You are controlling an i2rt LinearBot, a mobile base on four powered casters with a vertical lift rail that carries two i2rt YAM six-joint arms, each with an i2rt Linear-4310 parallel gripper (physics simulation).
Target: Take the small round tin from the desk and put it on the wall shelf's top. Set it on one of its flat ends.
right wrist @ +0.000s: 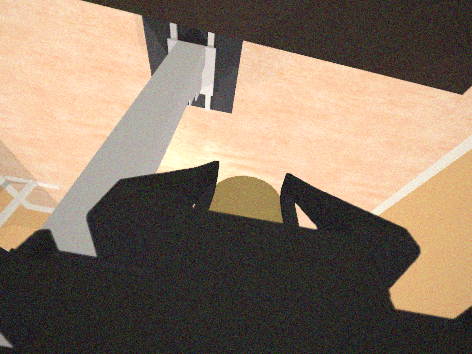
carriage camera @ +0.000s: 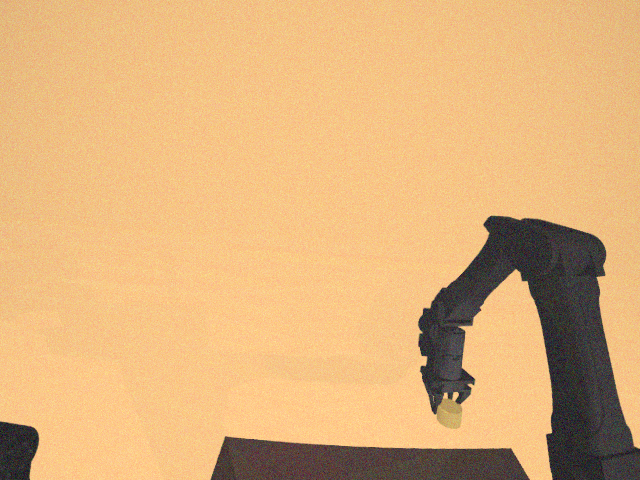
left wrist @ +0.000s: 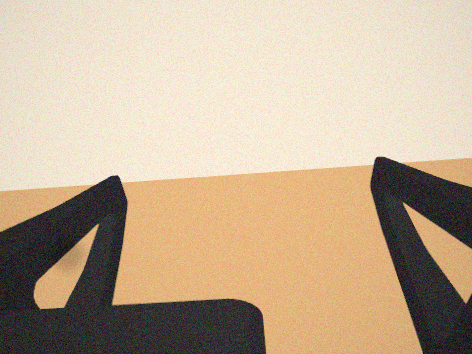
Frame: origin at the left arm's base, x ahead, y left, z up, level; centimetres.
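Seen in the pictures: left gripper, fingertip midpoint: (left wrist: 246, 180); right gripper, fingertip midpoint: (right wrist: 250, 176) (carriage camera: 442, 412).
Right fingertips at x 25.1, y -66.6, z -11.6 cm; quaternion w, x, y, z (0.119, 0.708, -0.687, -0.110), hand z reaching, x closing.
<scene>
A point is followed by its place in that frame.
The small round tin (carriage camera: 449, 414) {x 21.7, y -65.2, z -7.0 cm} (right wrist: 245, 197) {x 25.8, y -66.3, z -9.4 cm} is yellow-olive and is held in the air by my right gripper (carriage camera: 447, 406) {x 25.1, y -66.6, z -11.5 cm} (right wrist: 250, 176) {x 25.1, y -66.6, z -11.5 cm}, which is shut on it. In the carriage view it looks slightly tilted, and its lower end hangs free. The wall shelf (carriage camera: 372, 463) {x 36.1, y -60.0, z -57.2 cm} (right wrist: 350, 32) {x 21.2, y -84.2, z -57.2 cm} is a dark brown board. In the carriage view its far edge shows below the tin, with a gap of wall between them; its near part is cut off. My left gripper (left wrist: 246, 180) {x 3.3, y 0.8, z 43.9 cm} is open and empty, away from the shelf. The desk cannot be made out.
The orange wall (carriage camera: 258, 180) {x 42.8, y -21.4, z 35.5 cm} (left wrist: 250, 240) {x 43.5, y 2.3, z 70.2 cm} stands behind the shelf. In the right wrist view, the grey lift rail (right wrist: 135, 115) rises from the dark base (right wrist: 227, 75) {x -29.9, y -53.9, z -127.3 cm} over the pale wooden floor (right wrist: 310, 115) {x -63.8, y -119.0, z -157.2 cm}. Part of the left arm (carriage camera: 16, 452) {x 2.4, y -4.1, z 12.1 cm} shows at the carriage view's lower left.
</scene>
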